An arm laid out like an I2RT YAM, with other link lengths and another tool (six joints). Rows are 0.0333 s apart.
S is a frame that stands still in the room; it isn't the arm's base.
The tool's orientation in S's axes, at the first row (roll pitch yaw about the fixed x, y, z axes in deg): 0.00, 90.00, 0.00
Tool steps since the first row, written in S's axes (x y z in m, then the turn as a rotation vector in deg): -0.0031, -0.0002, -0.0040, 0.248, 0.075, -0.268; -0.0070, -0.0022, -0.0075, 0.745, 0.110, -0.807; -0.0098, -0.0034, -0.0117, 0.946, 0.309, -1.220; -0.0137, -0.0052, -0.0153, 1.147, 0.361, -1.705; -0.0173, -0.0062, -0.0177, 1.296, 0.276, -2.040; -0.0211, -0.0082, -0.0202, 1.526, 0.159, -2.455; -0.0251, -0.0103, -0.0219, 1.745, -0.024, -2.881; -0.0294, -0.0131, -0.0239, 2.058, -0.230, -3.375; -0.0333, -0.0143, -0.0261, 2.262, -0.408, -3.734; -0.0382, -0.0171, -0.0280, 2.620, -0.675, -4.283; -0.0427, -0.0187, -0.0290, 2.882, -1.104, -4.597
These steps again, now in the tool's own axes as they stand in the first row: 0.0040, -0.0002, -0.0031, 0.268, 0.075, 0.248; 0.0075, -0.0022, -0.0070, 0.807, 0.110, 0.745; 0.0117, -0.0034, -0.0098, 1.220, 0.309, 0.946; 0.0153, -0.0052, -0.0137, 1.705, 0.361, 1.147; 0.0177, -0.0062, -0.0173, 2.040, 0.276, 1.296; 0.0202, -0.0082, -0.0211, 2.455, 0.159, 1.526; 0.0219, -0.0103, -0.0251, 2.881, -0.024, 1.745; 0.0239, -0.0131, -0.0294, 3.375, -0.230, 2.058; 0.0261, -0.0143, -0.0333, 3.734, -0.408, 2.262; 0.0280, -0.0171, -0.0382, 4.283, -0.675, 2.620; 0.0290, -0.0187, -0.0427, 4.597, -1.104, 2.882
